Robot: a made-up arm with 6 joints.
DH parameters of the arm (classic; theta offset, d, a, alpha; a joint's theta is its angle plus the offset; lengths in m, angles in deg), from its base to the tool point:
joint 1: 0 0.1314 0 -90
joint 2: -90 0 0.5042 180
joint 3: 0 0 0 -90
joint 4: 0 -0.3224 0 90
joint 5: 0 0.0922 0 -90
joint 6: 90 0 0 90
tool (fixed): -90 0 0 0
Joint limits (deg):
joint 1: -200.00..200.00
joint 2: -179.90..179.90
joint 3: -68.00..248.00
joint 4: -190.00..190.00
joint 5: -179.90..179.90
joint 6: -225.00..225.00
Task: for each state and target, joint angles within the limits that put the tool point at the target. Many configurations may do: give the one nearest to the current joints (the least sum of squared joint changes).
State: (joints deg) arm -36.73 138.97 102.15 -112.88 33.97 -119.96
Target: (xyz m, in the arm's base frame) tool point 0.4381 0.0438 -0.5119
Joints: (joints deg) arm 0.36 128.42 60.27 -116.46 33.97 -119.96
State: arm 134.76 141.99 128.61 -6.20 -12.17 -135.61
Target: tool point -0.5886 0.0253 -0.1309
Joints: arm 186.49 144.23 169.51 6.25 -12.17 -135.61
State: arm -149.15 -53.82 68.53 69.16 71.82 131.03
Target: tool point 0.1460 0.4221 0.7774
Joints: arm -115.52 -50.79 34.92 57.12 71.82 131.03
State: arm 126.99 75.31 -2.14 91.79 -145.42 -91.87
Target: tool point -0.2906 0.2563 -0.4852
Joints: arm 137.68 124.10 13.03 93.82 -145.42 -91.87
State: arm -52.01 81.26 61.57 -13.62 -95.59 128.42
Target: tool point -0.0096 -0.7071 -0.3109
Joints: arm -84.70 120.85 96.13 -35.76 -95.59 128.42
